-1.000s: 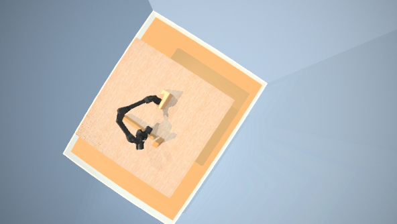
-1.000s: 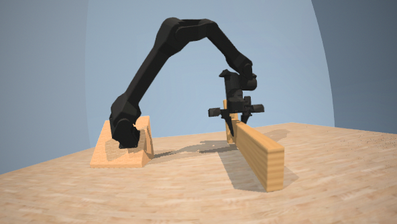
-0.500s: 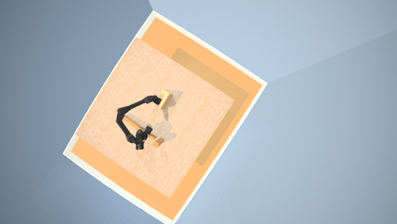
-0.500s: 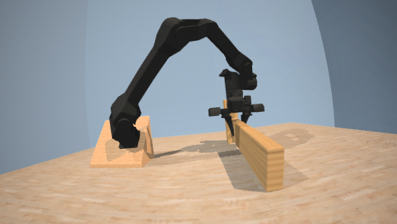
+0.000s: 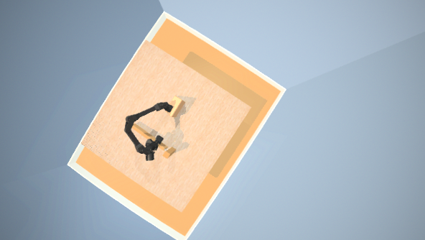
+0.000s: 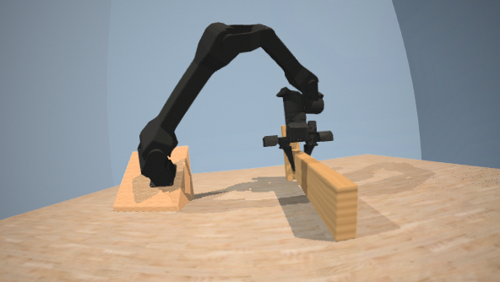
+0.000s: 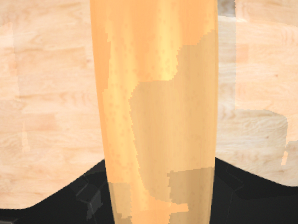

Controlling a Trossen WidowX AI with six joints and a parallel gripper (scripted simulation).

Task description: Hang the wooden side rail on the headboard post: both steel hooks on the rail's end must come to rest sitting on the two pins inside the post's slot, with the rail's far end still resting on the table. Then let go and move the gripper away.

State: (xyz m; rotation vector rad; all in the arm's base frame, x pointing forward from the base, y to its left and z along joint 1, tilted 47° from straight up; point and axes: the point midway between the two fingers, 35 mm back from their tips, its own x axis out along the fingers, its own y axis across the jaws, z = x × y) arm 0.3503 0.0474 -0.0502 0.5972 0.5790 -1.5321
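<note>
The headboard post is 140 mm to the left of my gripper tip and 40 mm above it.
</note>
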